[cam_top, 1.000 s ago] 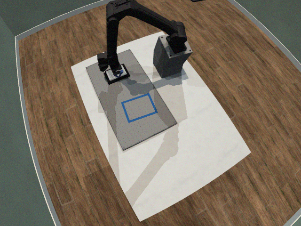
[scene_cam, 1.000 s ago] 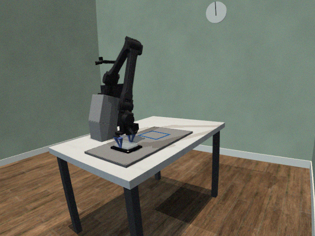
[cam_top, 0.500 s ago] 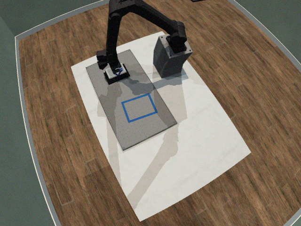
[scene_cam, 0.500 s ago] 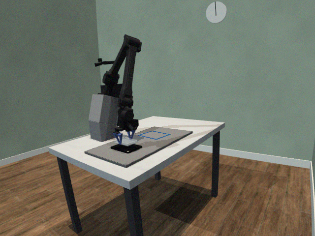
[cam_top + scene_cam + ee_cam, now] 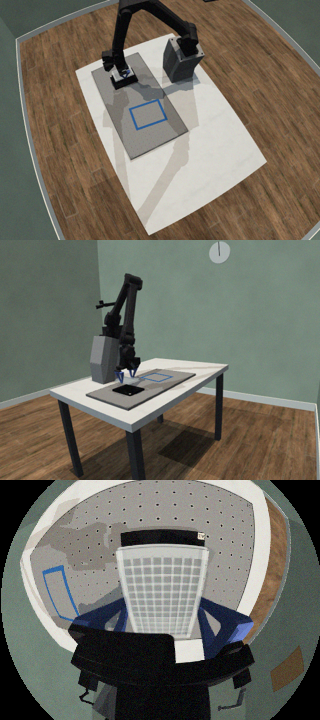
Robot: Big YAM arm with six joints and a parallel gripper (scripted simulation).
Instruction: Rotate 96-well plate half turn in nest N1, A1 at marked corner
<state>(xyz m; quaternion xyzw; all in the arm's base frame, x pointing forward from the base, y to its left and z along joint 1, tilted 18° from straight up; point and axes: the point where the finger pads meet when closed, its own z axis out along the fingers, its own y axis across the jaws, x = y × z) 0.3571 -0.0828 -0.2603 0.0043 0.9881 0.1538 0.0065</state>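
The black plate nest N1 lies 6 cm below my hand. Round my hand: white A1 mark: 8 cm ahead, 6 cm below, 5 cm to the right; white 96-well plate: right at my hand.
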